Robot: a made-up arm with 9 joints. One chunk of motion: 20 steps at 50 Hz.
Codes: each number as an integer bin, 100 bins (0 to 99) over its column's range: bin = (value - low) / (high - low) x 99, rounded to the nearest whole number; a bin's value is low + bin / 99 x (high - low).
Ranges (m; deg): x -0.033..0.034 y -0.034..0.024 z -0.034..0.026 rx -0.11..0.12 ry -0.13..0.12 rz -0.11..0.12
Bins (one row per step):
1: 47 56 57 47 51 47
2: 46 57 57 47 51 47
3: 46 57 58 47 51 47
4: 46 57 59 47 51 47
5: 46 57 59 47 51 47
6: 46 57 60 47 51 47
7: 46 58 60 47 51 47
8: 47 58 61 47 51 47
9: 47 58 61 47 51 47
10: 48 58 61 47 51 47
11: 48 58 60 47 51 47
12: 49 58 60 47 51 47
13: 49 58 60 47 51 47
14: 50 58 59 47 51 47
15: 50 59 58 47 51 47
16: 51 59 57 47 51 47
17: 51 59 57 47 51 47
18: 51 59 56 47 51 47
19: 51 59 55 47 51 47
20: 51 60 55 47 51 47
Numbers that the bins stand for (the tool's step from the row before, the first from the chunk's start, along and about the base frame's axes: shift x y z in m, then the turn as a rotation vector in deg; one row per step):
1: -0.00119 -0.00119 0.00055 -0.001 -0.001 -0.001
2: -0.00187 -0.00061 0.00055 -0.001 -0.001 -0.001
3: -0.00187 -0.00061 0.00115 -0.001 -0.001 -0.001
4: -0.00187 -0.00061 0.00176 -0.001 -0.001 -0.001
5: -0.00187 -0.00061 0.00176 -0.001 -0.001 -0.001
6: -0.00187 -0.00061 0.00236 -0.001 -0.001 -0.001
7: -0.00187 -0.00002 0.00236 -0.001 -0.001 -0.001
8: -0.00119 -0.00002 0.00297 -0.001 -0.001 -0.001
9: -0.00119 -0.00002 0.00297 -0.001 -0.001 -0.001
10: -0.00052 -0.00002 0.00297 -0.001 -0.001 -0.001
11: -0.00052 -0.00002 0.00236 -0.001 -0.001 -0.001
12: 0.00016 -0.00002 0.00236 -0.001 -0.001 -0.001
13: 0.00016 -0.00002 0.00236 -0.001 -0.001 -0.001
14: 0.00084 -0.00002 0.00176 -0.001 -0.001 -0.001
15: 0.00084 0.00057 0.00115 -0.001 -0.001 -0.001
16: 0.00152 0.00057 0.00055 -0.001 -0.001 -0.001
17: 0.00152 0.00057 0.00055 -0.001 -0.001 -0.001
18: 0.00152 0.00057 -0.00006 -0.001 -0.001 -0.001
19: 0.00152 0.00057 -0.00067 -0.001 -0.001 -0.001
20: 0.00152 0.00115 -0.00067 -0.001 -0.001 -0.001

